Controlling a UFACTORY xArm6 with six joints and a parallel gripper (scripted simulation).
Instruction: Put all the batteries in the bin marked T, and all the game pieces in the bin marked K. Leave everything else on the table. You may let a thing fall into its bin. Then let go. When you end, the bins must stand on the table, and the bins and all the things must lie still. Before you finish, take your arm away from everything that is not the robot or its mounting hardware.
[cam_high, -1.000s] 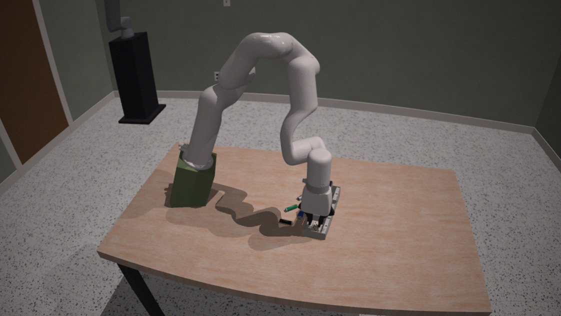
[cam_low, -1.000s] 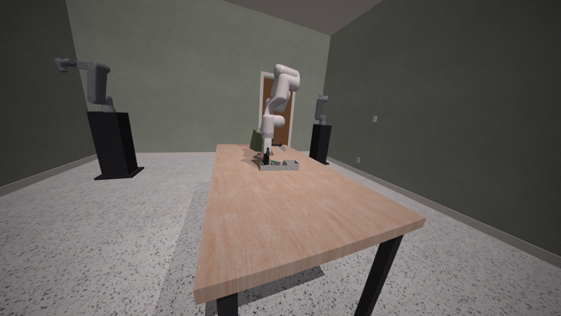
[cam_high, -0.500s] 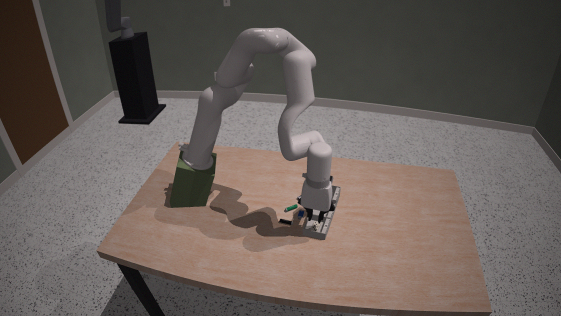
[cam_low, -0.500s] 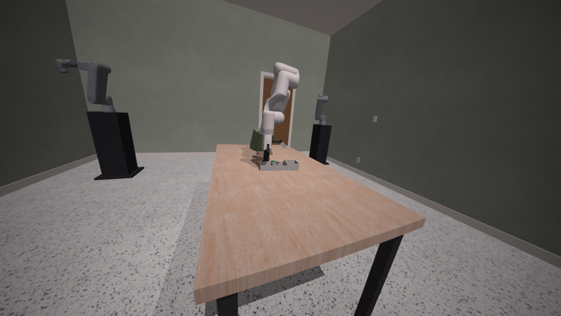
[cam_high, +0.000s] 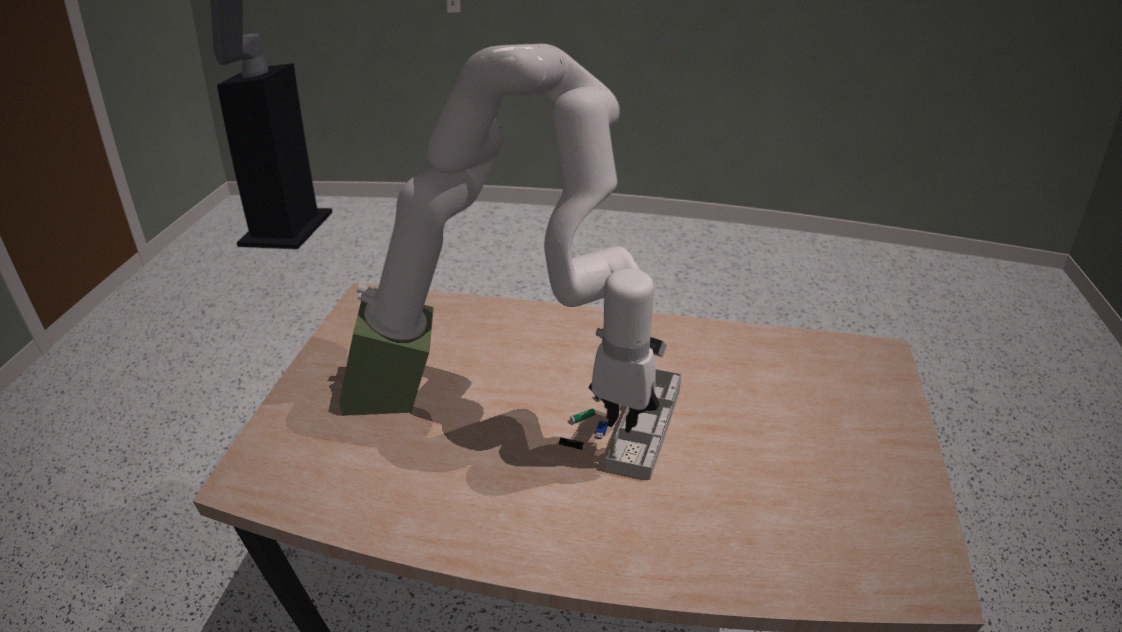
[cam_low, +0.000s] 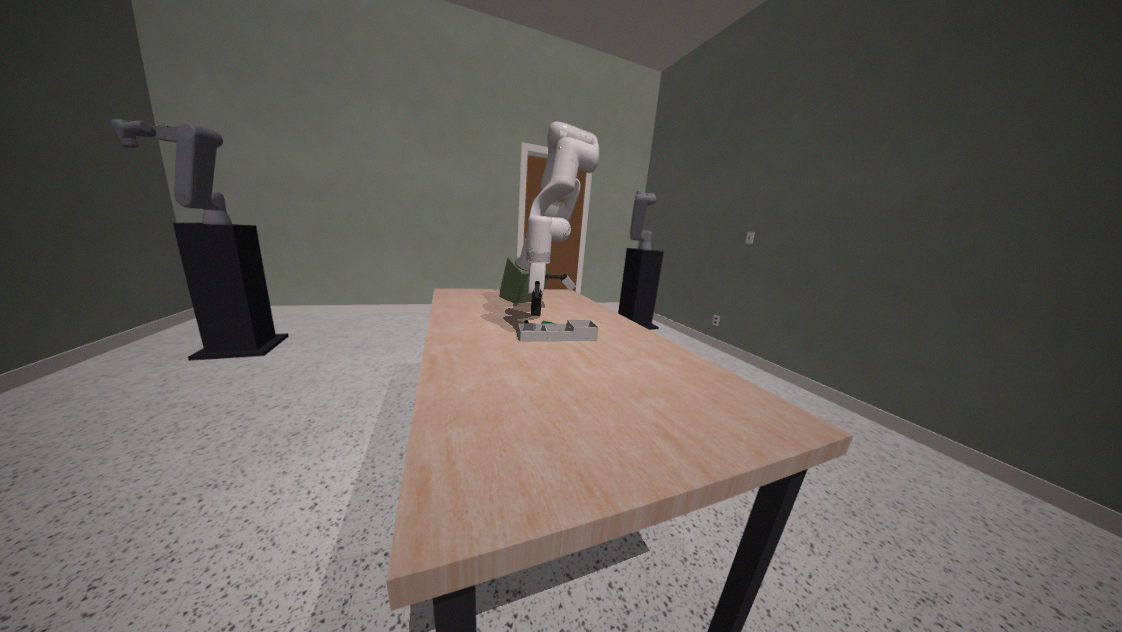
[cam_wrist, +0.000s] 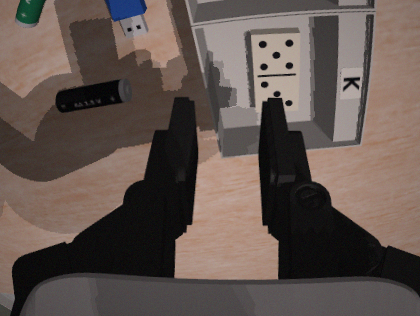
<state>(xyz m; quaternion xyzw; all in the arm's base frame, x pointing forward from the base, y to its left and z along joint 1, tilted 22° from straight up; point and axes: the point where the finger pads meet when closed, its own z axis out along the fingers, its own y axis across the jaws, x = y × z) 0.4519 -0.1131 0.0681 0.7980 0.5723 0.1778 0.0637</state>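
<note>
Right now my hand is 80 mm to the right of the green battery, 80 mm past it and 80 mm above it. Round my hand: bin 70 mm to the left, 70 mm below, 40 mm ahead; blue item 80 mm below, 50 mm to the left, 40 mm behind; white domino 80 mm below, 20 mm to the right, 20 mm ahead.
</note>
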